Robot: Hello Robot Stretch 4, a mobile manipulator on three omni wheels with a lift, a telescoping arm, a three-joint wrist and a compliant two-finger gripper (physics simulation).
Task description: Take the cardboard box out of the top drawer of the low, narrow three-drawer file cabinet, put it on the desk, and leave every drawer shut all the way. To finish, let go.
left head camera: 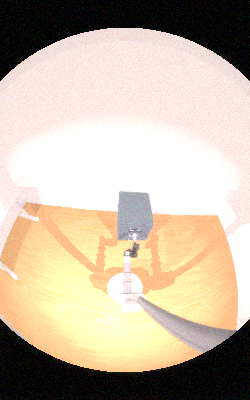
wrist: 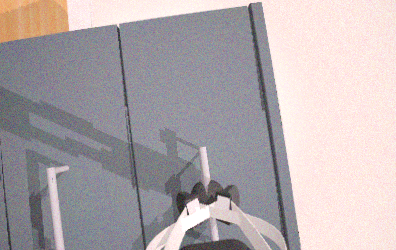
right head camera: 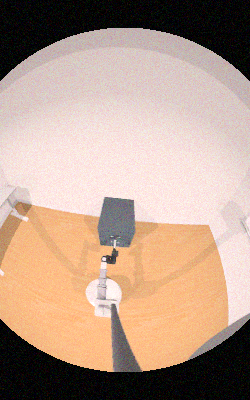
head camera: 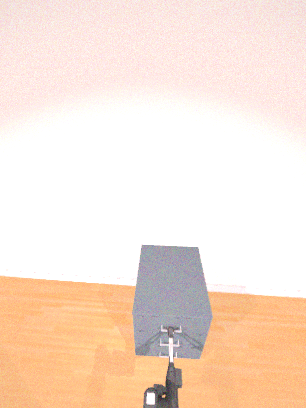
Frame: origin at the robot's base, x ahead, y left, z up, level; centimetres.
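Where they show: gripper, fingertip midpoint: (left head camera: 134, 228) (wrist: 207, 195) (right head camera: 115, 235) (head camera: 170, 327).
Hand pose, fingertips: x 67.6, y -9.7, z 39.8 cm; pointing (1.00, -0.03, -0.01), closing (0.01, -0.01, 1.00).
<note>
Things, the pixels of their centre, and the offset from my fingertips. "*": a spot on its surface instead. Level surfaces: height alone.
- grey three-drawer file cabinet at the middle of its body: (head camera: 168, 299) (right head camera: 116, 223) (left head camera: 132, 217) dy -0.8, dx +27.7, dz -16.5 cm
- middle drawer's handle at a spot on its surface: (wrist: 55, 205) * dy +1.4, dx -1.8, dz -15.2 cm
- white desk at its surface level: dz +29.5 cm
The grey three-drawer file cabinet (head camera: 172, 280) (left head camera: 134, 207) (right head camera: 118, 215) stands against the wall. Its three drawer fronts look flush and shut. In the wrist view the cabinet is turned sideways, with the top drawer (wrist: 185, 75) at the right and its pale bar handle (wrist: 204, 162) upright. My gripper (wrist: 207, 195) (head camera: 171, 330) is at this handle, its dark fingertips drawn together around the bar, so it is shut on the handle. The middle drawer's handle (wrist: 55, 205) is to the left in the wrist view. The cardboard box does not show.
A white desk (right head camera: 5, 194) with pale legs stands at the far left in the right head view; the left head view shows its leg (left head camera: 30, 217). A pale object (right head camera: 244, 225) shows at the right edge. The wall (head camera: 250, 225) is directly behind the cabinet.
</note>
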